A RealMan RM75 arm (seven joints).
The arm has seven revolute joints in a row. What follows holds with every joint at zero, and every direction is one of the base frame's.
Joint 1 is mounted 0.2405 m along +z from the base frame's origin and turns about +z.
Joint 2 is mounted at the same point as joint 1 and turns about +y.
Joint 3 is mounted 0.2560 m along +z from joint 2 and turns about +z.
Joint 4 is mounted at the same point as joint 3 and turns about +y.
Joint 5 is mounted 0.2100 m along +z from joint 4 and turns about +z.
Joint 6 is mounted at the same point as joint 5 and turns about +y.
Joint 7 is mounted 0.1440 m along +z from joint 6 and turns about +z.
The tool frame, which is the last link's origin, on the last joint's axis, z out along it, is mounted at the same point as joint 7; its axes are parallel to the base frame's.
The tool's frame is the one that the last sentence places.
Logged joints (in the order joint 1, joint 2, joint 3, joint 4, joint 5, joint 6, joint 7), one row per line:
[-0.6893 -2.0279 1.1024 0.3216 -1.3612 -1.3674 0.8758]
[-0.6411 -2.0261 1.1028 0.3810 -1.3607 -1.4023 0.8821]
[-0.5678 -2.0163 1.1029 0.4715 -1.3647 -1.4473 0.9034]
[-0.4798 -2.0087 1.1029 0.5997 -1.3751 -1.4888 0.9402]
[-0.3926 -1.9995 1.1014 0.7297 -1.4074 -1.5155 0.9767]
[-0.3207 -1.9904 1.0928 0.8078 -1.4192 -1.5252 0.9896]
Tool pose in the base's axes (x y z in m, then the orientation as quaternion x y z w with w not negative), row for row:
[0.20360 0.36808 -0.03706 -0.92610 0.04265 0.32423 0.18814]
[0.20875 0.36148 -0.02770 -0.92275 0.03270 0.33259 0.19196]
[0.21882 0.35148 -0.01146 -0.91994 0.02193 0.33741 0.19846]
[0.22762 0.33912 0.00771 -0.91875 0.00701 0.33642 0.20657]
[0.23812 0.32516 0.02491 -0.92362 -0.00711 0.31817 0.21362]
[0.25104 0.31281 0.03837 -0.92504 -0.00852 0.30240 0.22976]
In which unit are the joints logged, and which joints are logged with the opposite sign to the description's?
The joints are logged in radians. Opposite sign: joint 1, joint 2, joint 3, joint 4.
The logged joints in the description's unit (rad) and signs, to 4 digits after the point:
[0.6893 2.0279 -1.1024 -0.3216 -1.3612 -1.3674 0.8758]
[0.6411 2.0261 -1.1028 -0.3810 -1.3607 -1.4023 0.8821]
[0.5678 2.0163 -1.1029 -0.4715 -1.3647 -1.4473 0.9034]
[0.4798 2.0087 -1.1029 -0.5997 -1.3751 -1.4888 0.9402]
[0.3926 1.9995 -1.1014 -0.7297 -1.4074 -1.5155 0.9767]
[0.3207 1.9904 -1.0928 -0.8078 -1.4192 -1.5252 0.9896]

